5 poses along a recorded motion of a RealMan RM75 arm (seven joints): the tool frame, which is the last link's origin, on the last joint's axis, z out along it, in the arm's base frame.
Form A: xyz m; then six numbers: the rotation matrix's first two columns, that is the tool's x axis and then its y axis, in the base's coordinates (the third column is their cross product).
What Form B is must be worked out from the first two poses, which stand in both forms.
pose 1, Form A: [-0.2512 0.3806 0.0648 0.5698 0.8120 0.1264 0.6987 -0.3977 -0.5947]
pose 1, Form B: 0.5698 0.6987 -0.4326 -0.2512; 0.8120 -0.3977 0.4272 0.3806; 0.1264 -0.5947 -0.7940 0.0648; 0 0 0 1
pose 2, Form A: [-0.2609 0.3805 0.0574 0.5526 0.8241 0.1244 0.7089 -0.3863 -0.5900]
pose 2, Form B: 0.5526 0.7089 -0.4382 -0.2609; 0.8241 -0.3863 0.4142 0.3805; 0.1244 -0.5900 -0.7977 0.0574; 0 0 0 1
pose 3, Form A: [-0.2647 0.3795 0.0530 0.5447 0.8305 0.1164 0.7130 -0.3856 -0.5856]
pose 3, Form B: 0.5447 0.7130 -0.4415 -0.2647; 0.8305 -0.3856 0.4020 0.3795; 0.1164 -0.5856 -0.8022 0.0530; 0 0 0 1
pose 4, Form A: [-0.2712 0.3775 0.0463 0.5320 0.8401 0.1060 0.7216 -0.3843 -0.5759]
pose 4, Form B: 0.5320 0.7216 -0.4431 -0.2712; 0.8401 -0.3843 0.3829 0.3775; 0.1060 -0.5759 -0.8107 0.0463; 0 0 0 1
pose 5, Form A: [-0.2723 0.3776 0.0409 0.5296 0.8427 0.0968 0.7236 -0.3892 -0.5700]
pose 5, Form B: 0.5296 0.7236 -0.4427 -0.2723; 0.8427 -0.3892 0.3719 0.3776; 0.0968 -0.5700 -0.8159 0.0409; 0 0 0 1
